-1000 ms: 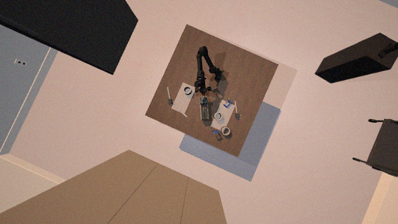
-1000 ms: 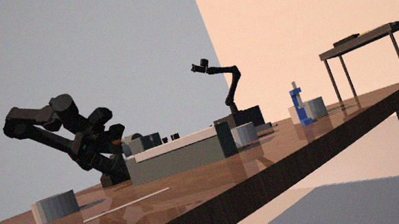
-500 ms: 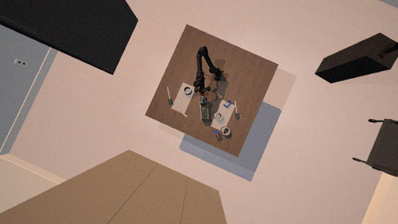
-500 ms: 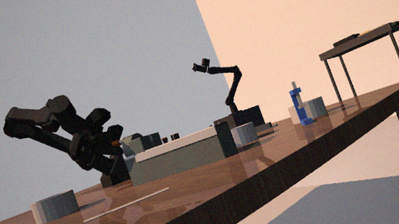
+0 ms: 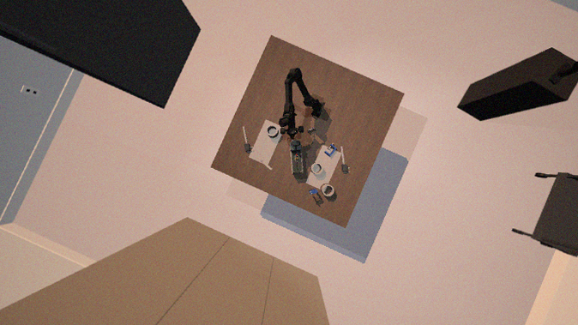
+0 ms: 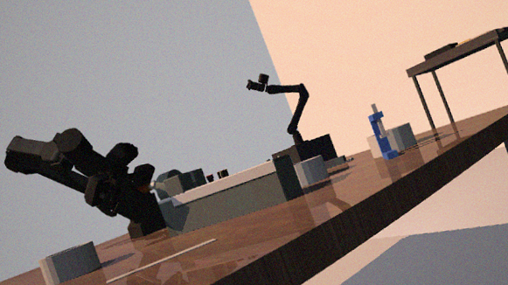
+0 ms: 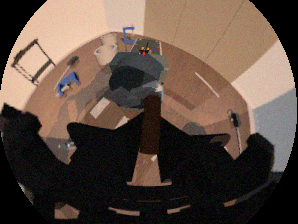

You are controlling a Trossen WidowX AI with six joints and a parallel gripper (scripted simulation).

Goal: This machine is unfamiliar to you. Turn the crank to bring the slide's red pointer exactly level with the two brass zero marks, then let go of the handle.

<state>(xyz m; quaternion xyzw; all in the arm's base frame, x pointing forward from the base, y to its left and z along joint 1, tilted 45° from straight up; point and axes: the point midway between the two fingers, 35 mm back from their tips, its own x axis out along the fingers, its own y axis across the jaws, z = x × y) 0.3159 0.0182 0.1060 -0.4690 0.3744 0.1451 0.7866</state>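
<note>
Right now the red pointer is 10 cm ahead of my gripper tip and 10 cm to the left of it. From my gripper tip the other things lie so: crank handle 1 cm behind, 1 cm to the right, 3 cm above; thin white rod 30 cm ahead, 10 cm to the right, 8 cm below.
</note>
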